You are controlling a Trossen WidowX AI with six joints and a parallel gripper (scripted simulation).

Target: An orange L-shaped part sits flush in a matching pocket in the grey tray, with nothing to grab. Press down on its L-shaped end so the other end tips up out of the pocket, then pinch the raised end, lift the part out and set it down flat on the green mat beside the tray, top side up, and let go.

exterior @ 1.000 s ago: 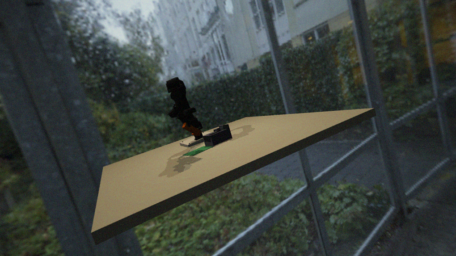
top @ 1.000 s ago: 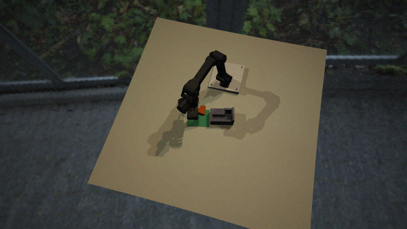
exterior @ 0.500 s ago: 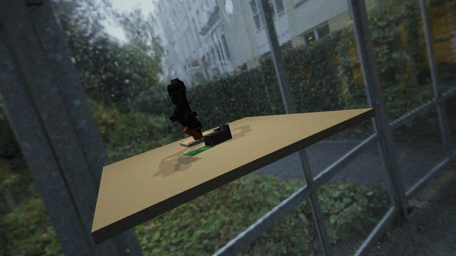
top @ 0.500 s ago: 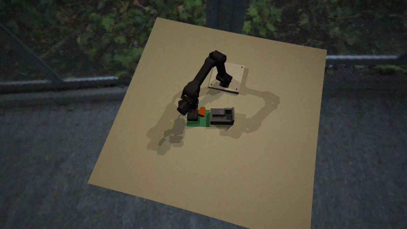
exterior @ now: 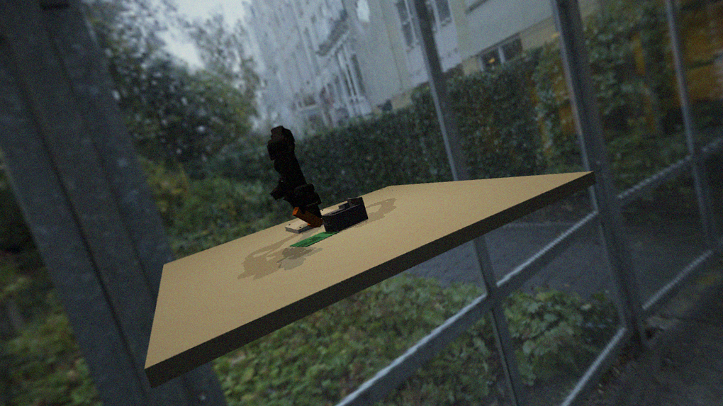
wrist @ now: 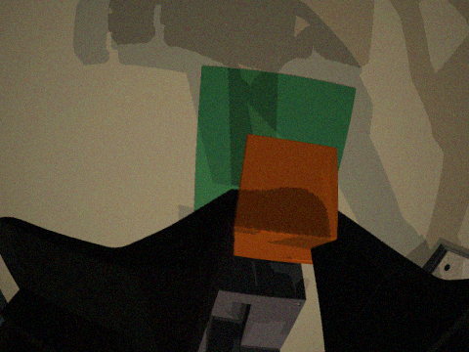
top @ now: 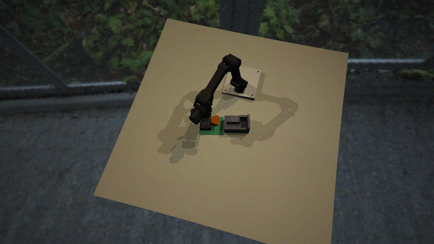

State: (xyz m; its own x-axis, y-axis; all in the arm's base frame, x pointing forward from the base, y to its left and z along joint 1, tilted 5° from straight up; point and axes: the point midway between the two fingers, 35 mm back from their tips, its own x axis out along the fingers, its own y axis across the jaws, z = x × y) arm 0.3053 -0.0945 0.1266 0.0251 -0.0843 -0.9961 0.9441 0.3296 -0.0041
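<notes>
The green mat lies 12 cm below my gripper tip, 2 cm to the left of it and 1 cm behind it. From my gripper tip the other things lie so: orange L-shaped part (3 cm to the left, 3 cm below, 2 cm behind).
</notes>
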